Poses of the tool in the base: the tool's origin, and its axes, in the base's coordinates. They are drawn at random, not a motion.
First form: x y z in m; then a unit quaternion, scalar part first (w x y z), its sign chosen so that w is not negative.
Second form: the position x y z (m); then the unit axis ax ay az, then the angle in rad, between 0 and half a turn. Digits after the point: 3 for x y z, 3 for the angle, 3 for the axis.
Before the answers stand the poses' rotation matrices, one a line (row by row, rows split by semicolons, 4 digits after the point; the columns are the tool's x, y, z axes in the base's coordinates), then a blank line. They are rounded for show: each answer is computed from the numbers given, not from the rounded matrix.
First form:
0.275 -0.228 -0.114 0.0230 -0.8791 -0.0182 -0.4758
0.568 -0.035 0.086 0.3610 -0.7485 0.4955 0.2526
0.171 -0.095 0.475 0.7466 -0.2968 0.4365 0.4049
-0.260 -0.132 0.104 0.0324 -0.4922 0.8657 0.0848
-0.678 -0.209 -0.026 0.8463 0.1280 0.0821 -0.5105
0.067 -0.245 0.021 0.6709 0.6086 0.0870 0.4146
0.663 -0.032 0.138 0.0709 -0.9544 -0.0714 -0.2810
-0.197 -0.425 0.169 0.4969 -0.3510 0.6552 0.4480
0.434 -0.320 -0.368 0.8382 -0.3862 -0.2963 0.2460
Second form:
0.5466 0.0539 0.8357; 0.0101 -0.9983 0.0578; 0.8373 -0.0231 -0.5462
0.3813 -0.9242 -0.0204; -0.5594 -0.2482 0.7908; -0.7360 -0.2901 -0.6117
0.2910 -0.8637 0.4114; 0.3455 0.4959 0.7967; -0.8922 -0.0897 0.4427
-0.5133 -0.8577 -0.0274; -0.8468 0.5011 0.1787; -0.1396 0.1149 -0.9835
0.4653 0.8851 0.0083; -0.8431 0.4460 -0.3005; -0.2697 0.1328 0.9537
0.6411 -0.4504 0.6214; 0.6622 -0.0846 -0.7445; 0.3879 0.8888 0.2440
0.8319 0.1761 0.5263; 0.0964 -0.9797 0.1755; 0.5465 -0.0952 -0.8320
-0.2599 -0.9051 0.3366; -0.0147 0.3523 0.9358; -0.9655 0.2382 -0.1049
0.7034 -0.1835 -0.6867; 0.6412 0.5807 0.5016; 0.3067 -0.7932 0.5261

0.275 -0.228 -0.114 -0.879 -0.018 -0.476 3.096
0.568 -0.035 0.086 -0.803 0.531 0.271 2.403
0.171 -0.095 0.475 -0.446 0.656 0.609 1.456
-0.260 -0.132 0.104 -0.492 0.866 0.085 3.077
-0.678 -0.209 -0.026 0.240 0.154 -0.958 1.124
0.067 -0.245 0.021 0.821 0.117 0.559 1.671
0.663 -0.032 0.138 -0.957 -0.072 -0.282 3.000
-0.197 -0.425 0.169 -0.404 0.755 0.516 2.102
0.434 -0.320 -0.368 -0.708 -0.543 0.451 1.154

